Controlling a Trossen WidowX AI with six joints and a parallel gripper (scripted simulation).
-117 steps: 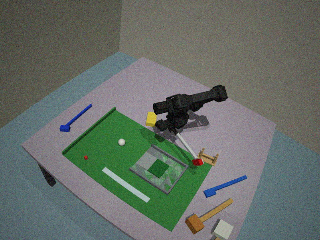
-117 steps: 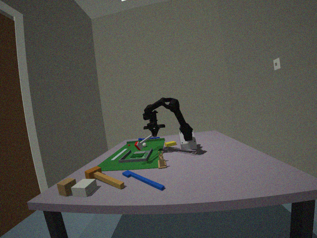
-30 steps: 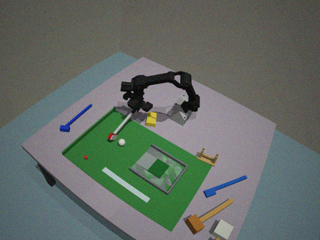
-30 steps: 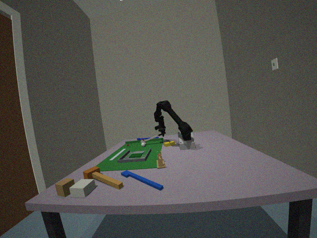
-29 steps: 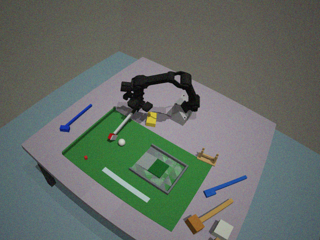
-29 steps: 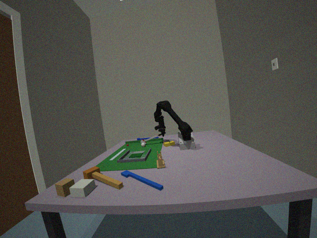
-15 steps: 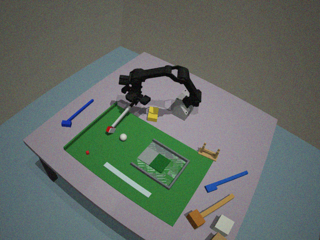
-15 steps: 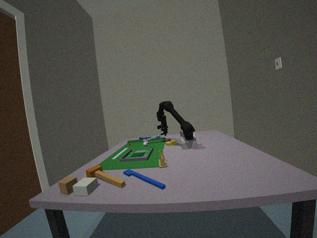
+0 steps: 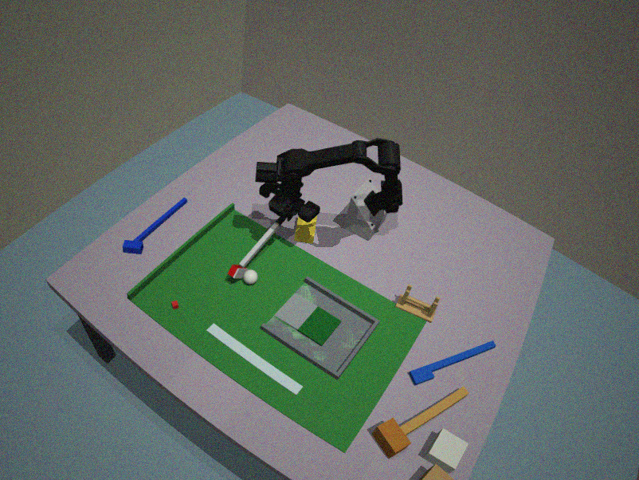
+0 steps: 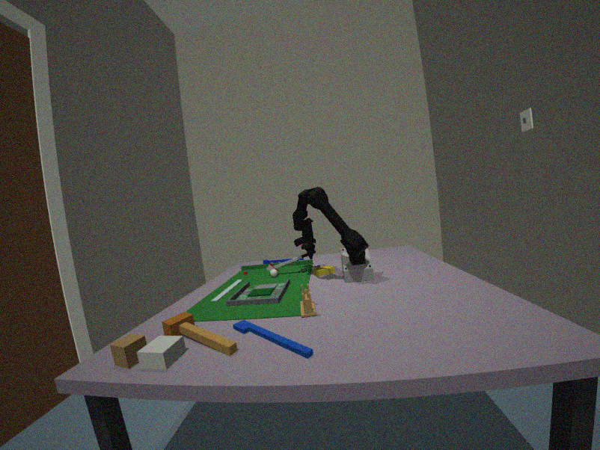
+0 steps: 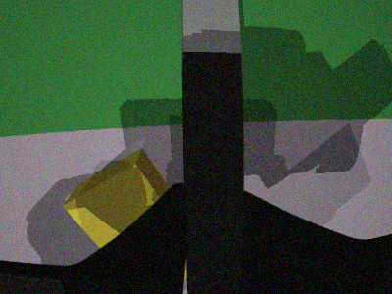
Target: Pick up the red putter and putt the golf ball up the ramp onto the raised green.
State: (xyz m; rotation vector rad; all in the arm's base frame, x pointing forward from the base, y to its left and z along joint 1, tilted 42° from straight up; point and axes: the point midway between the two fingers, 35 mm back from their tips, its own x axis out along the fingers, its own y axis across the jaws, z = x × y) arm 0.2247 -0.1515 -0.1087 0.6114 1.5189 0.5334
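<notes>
Now: the yellow block 6 cm below my gripper tip, 6 cm behind it and 4 cm to the left of it. From my gripper tip the other things lie so: red putter 12 cm ahead, 1 cm below; white golf ball 21 cm ahead, 5 cm below, 2 cm to the left; green mat 25 cm ahead, 15 cm to the left, 8 cm below.
</notes>
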